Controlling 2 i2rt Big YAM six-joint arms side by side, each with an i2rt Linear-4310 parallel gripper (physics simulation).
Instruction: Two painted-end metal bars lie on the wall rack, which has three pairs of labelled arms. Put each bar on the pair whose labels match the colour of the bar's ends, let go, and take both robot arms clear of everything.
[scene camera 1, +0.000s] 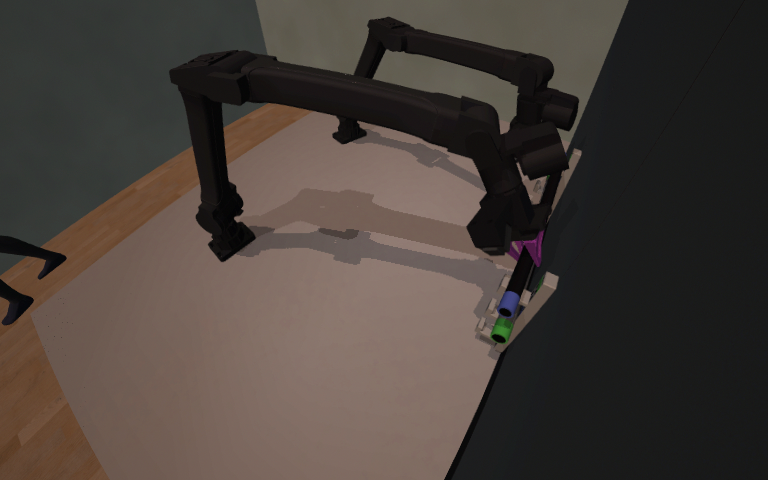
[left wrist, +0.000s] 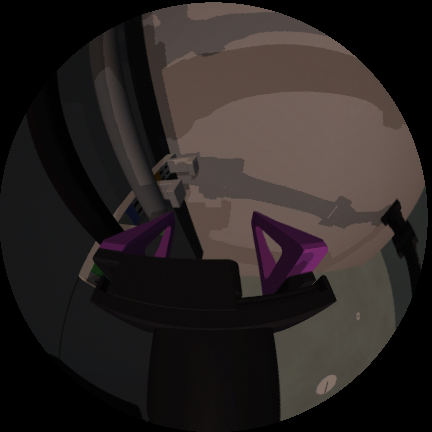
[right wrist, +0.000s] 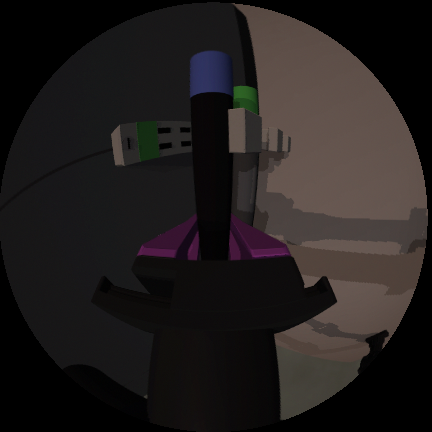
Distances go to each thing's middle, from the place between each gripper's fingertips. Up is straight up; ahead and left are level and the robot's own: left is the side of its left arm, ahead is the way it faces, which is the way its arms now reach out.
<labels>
Now: the blue-ended bar (scene camera 1: 509, 302) 13 cm to the left of my right hand and 2 cm above it. Also, from my right hand: green-ended bar (right wrist: 244, 169) 1 cm ahead, 13 cm to the left, 5 cm below; then pale rack arm (left wrist: 172, 189) 3 cm ahead, 34 cm to the left, 6 cm below.
My left hand is 8 cm short of the pale rack arm, 3 cm above it and 1 cm to the left of it. From my left hand the other things lie so: green-ended bar 22 cm to the right, 6 cm ahead, 2 cm below; blue-ended bar 22 cm to the right, 5 cm ahead, 5 cm above.
</labels>
